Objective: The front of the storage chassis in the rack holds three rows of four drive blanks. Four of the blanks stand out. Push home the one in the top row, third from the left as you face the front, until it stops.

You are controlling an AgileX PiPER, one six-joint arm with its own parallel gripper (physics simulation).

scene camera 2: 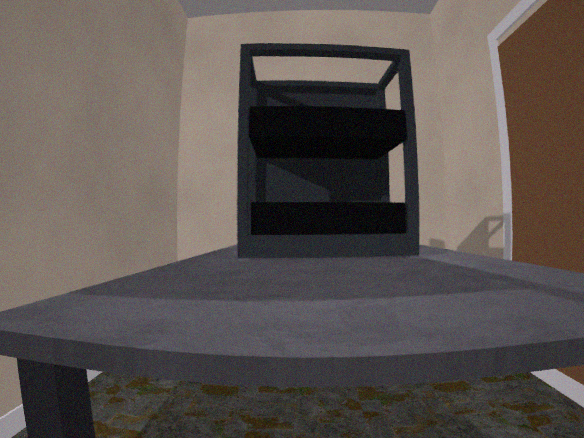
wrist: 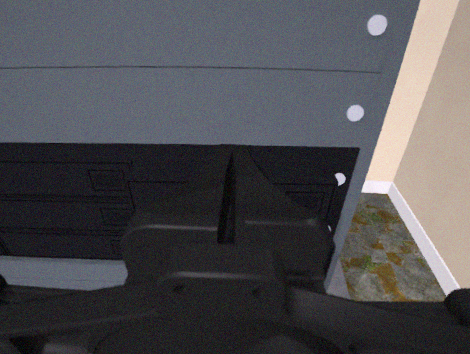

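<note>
In the wrist view the storage chassis (wrist: 305,162) is a dark front below a grey panel. A top-row blank (wrist: 50,180) at left has its latch at its right end and looks about flush; it seems to be the third, though the row's left part is out of frame. The top-row blank (wrist: 305,200) beside the chassis's right edge has its top edge lower in the picture and seems to stand out; the gripper hides much of it. My gripper (wrist: 232,162) is shut and empty, in front of that right blank; contact cannot be told. Neither gripper nor blank fronts can be made out in the scene view.
The rack (scene camera 2: 327,246) (wrist: 362,160) stands on a grey table (scene camera 2: 310,325), with two black units inside. The grey panel (wrist: 150,105) spans the rack above the chassis; round white screws (wrist: 355,113) line its right side. Wall and patterned floor (wrist: 390,250) lie beyond the rack's right edge.
</note>
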